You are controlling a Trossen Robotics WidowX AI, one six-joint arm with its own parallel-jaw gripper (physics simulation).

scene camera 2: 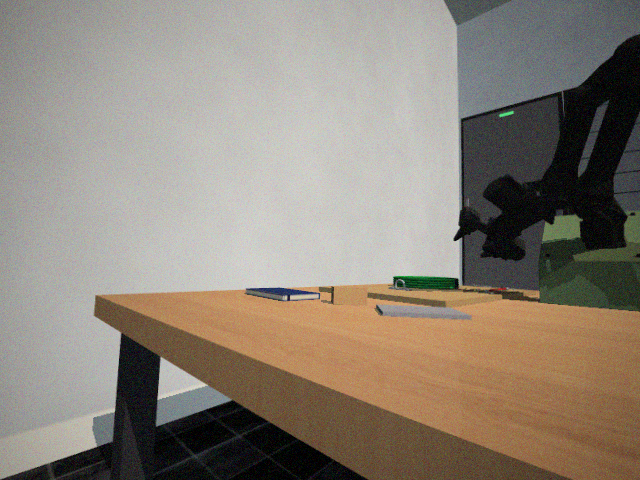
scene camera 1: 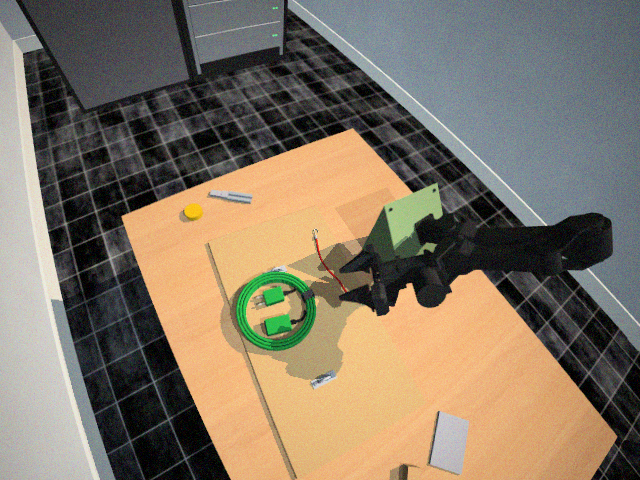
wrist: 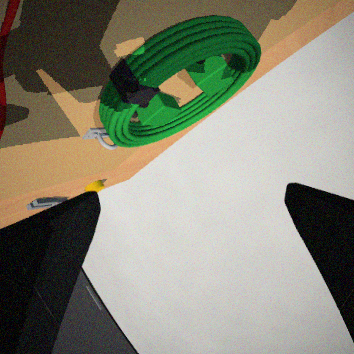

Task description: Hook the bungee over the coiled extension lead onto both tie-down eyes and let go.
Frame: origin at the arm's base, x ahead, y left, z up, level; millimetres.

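Seen in the pictures: gripper, between the fingertips: (scene camera 2: pixel 467 248) (scene camera 1: pixel 339 283) (wrist: pixel 193 196); arm's base, origin of its link: (scene camera 2: pixel 603 239) (scene camera 1: pixel 426 229).
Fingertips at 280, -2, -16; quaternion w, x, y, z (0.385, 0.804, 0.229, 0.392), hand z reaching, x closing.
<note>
Offsets run from my fingertips to a thing's middle, as dx, dy, dz. "*": to the spot under its first point. Level surfaces: height alone.
The red bungee {* -43, -106, -114} (scene camera 1: pixel 322 260) (wrist: pixel 4 55) lies loose on the board; its hook {-80, -192, -116} (scene camera 1: pixel 314 234) is at the far end, and its near end is hidden under the gripper in scene camera 1. The coiled green extension lead {+137, -49, -102} (scene camera 1: pixel 241 313) (scene camera 2: pixel 425 282) (wrist: pixel 200 31) lies flat on the board with its plug and socket inside the ring. One tie-down eye {+85, -144, -105} (scene camera 1: pixel 279 269) (wrist: pixel 102 137) is beside the coil's far edge. The other tie-down eye {+128, +152, -105} (scene camera 1: pixel 323 379) (scene camera 2: pixel 399 283) is apart from the coil on the near side. My gripper (scene camera 1: pixel 342 283) (wrist: pixel 193 196) is open and empty, raised above the board, right of the coil in scene camera 1.
The wooden board {dz -118} (scene camera 1: pixel 361 428) lies on the table {dz -130} (scene camera 1: pixel 180 289). A green bracket (scene camera 1: pixel 413 214) stands by the arm. A yellow disc {+198, -437, -121} (scene camera 1: pixel 193 211) and a grey knife {+75, -439, -124} (scene camera 1: pixel 231 196) lie at the far left. A grey slab {-40, +443, -127} (scene camera 1: pixel 449 442) (scene camera 2: pixel 421 312), a wooden block {+91, +440, -115} (scene camera 2: pixel 350 295) and a blue book {+245, +463, -124} (scene camera 2: pixel 281 293) are near the board.
</note>
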